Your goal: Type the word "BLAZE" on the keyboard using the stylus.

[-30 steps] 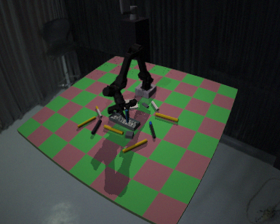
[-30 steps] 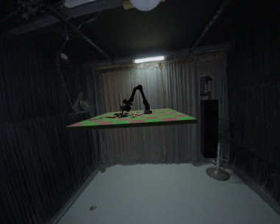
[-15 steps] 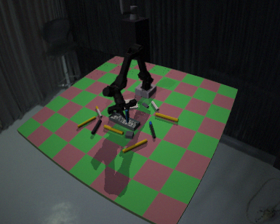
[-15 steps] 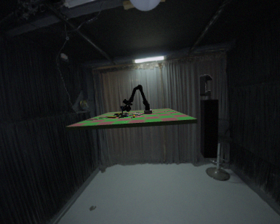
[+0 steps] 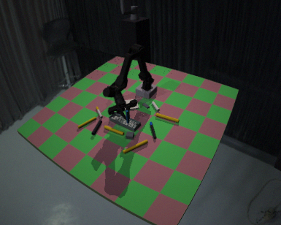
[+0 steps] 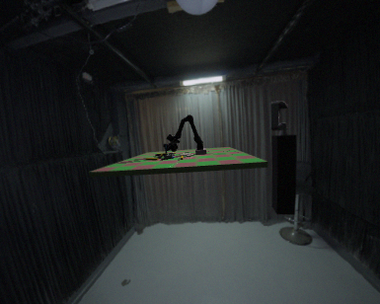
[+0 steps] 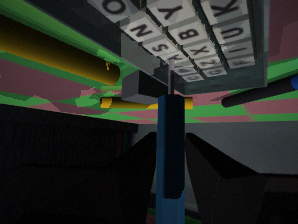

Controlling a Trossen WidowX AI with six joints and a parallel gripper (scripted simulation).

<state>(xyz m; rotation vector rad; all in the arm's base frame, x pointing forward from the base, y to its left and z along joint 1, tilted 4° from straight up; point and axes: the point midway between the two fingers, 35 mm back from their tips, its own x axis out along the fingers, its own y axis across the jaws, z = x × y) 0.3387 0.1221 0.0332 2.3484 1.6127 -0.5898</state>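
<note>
My gripper tip is now 10 mm above the blue stylus. Round my gripper tip: grey block 70 mm to the left, 60 mm below, 50 mm ahead; then stylus tip 50 mm below; then blue-tipped pen 120 mm to the left, 90 mm behind, 60 mm below.
</note>
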